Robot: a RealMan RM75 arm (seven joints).
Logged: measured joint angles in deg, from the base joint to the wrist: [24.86 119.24 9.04 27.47 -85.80 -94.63 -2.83]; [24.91 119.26 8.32 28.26 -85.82 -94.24 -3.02]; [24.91 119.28 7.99 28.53 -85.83 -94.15 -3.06]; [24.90 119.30 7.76 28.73 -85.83 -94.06 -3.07]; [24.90 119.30 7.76 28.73 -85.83 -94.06 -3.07]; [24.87 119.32 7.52 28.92 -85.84 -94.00 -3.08]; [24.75 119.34 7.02 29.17 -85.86 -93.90 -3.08]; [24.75 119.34 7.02 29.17 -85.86 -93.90 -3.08]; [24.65 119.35 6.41 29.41 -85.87 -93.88 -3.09]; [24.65 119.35 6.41 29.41 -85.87 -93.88 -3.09]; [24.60 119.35 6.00 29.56 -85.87 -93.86 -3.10]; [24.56 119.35 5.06 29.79 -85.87 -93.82 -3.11]
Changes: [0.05 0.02 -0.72 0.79 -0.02 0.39 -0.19]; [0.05 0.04 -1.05 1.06 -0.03 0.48 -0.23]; [0.04 0.06 -1.28 1.26 -0.03 0.57 -0.24]; [0.04 0.06 -1.28 1.26 -0.03 0.57 -0.24]; [0.01 0.08 -1.52 1.45 -0.04 0.63 -0.25]; [-0.11 0.10 -2.02 1.70 -0.06 0.73 -0.25]; [-0.11 0.10 -2.02 1.70 -0.06 0.73 -0.25]; [-0.21 0.11 -2.63 1.94 -0.07 0.75 -0.26]; [-0.21 0.11 -2.63 1.94 -0.07 0.75 -0.26]; [-0.26 0.11 -3.04 2.09 -0.07 0.77 -0.27]; [-0.30 0.11 -3.98 2.32 -0.07 0.81 -0.28]
